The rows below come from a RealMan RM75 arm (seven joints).
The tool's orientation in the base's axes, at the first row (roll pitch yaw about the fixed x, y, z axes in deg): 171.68 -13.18 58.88
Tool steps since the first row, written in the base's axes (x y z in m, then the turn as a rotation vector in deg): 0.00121 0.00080 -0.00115 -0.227 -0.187 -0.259; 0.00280 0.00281 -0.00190 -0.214 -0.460 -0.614; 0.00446 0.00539 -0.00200 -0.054 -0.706 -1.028; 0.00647 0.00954 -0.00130 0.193 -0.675 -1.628; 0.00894 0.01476 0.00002 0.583 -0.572 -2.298; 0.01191 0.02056 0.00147 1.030 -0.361 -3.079; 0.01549 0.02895 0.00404 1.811 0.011 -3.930; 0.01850 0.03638 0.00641 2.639 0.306 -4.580; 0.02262 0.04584 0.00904 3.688 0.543 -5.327; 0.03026 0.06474 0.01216 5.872 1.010 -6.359; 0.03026 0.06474 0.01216 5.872 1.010 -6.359
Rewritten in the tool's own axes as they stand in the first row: 0.00101 0.00041 0.00149 -0.329 -0.124 0.173; 0.00332 0.00054 0.00284 -0.631 -0.016 0.486; 0.00628 0.00051 0.00364 -0.850 0.191 0.894; 0.01091 0.00004 0.00394 -0.837 0.295 1.535; 0.01681 -0.00054 0.00388 -0.707 0.469 2.286; 0.02347 -0.00100 0.00388 -0.485 0.616 3.171; 0.03285 -0.00220 0.00326 0.024 0.944 4.223; 0.04110 -0.00337 0.00258 0.539 1.380 5.083; 0.05165 -0.00469 0.00216 1.094 2.018 6.083; 0.07196 -0.00811 0.00322 2.347 3.433 7.658; 0.07196 -0.00811 0.00322 2.347 3.433 7.658
